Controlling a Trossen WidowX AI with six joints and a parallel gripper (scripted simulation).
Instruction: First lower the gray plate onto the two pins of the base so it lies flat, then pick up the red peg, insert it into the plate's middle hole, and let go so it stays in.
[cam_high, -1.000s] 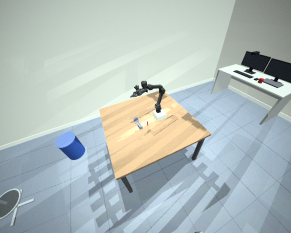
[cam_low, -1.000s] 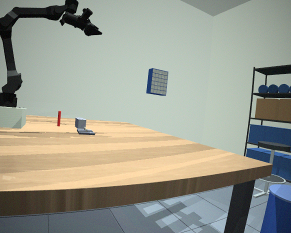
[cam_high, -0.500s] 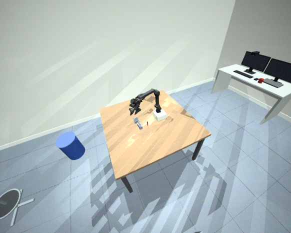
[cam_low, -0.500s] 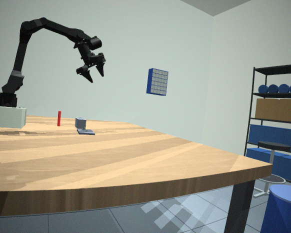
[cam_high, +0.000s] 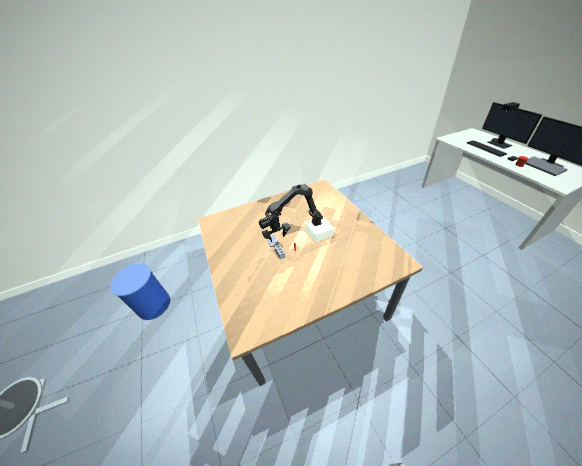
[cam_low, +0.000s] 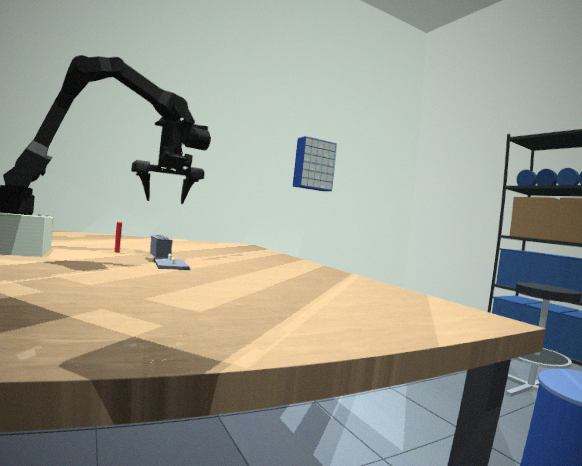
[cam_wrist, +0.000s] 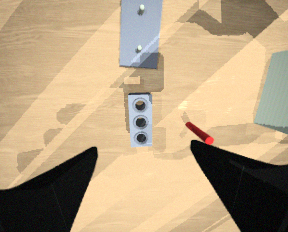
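Right now my gripper tip is 110 mm above the gray plate and 10 mm to the right of it. Also, from my gripper tip: base: 150 mm to the right, 140 mm below, 10 mm ahead; then red peg: 110 mm behind, 100 mm below, 30 mm to the left.
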